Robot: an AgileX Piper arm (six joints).
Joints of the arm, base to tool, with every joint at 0 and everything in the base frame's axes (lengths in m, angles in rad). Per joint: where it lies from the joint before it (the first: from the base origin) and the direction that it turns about. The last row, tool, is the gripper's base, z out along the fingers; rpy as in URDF.
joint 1: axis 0 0 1 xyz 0 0 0.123
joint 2: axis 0 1 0 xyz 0 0 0
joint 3: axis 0 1 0 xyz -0.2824 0 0.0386
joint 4: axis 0.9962 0 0.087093 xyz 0.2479 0 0.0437
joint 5: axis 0 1 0 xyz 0 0 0
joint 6: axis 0.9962 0 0.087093 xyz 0.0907 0 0.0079
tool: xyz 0 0 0 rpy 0 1.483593 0
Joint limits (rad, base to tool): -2.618..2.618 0..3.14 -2.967..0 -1.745..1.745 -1.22..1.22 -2.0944..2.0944
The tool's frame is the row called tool.
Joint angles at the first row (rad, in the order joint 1, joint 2, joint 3, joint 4, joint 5, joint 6):
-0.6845, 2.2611, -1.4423, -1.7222, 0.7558, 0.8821
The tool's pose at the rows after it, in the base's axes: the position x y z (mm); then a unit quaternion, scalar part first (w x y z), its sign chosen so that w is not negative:
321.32 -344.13 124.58 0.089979 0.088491 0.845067 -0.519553
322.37 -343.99 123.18 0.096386 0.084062 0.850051 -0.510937
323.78 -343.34 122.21 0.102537 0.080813 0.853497 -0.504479
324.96 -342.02 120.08 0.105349 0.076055 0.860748 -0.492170
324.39 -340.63 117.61 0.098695 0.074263 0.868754 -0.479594
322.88 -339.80 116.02 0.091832 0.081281 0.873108 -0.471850
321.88 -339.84 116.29 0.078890 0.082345 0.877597 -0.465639
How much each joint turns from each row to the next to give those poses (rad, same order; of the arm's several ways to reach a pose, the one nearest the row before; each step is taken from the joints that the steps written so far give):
-0.0093, 0.0000, -0.0001, 0.0250, -0.0428, -0.0037
-0.0022, 0.0000, 0.0000, 0.0044, -0.0266, -0.0044
0.0000, 0.0000, 0.0000, 0.0018, -0.0201, 0.0000
0.0000, 0.0000, 0.0001, 0.0242, -0.0266, -0.0231
0.0000, 0.0000, 0.0000, 0.0496, -0.0122, -0.0482
0.0000, 0.0000, 0.0000, 0.0431, 0.0037, -0.0284
0.0000, 0.0000, -0.0086, 0.0564, 0.0103, -0.0604

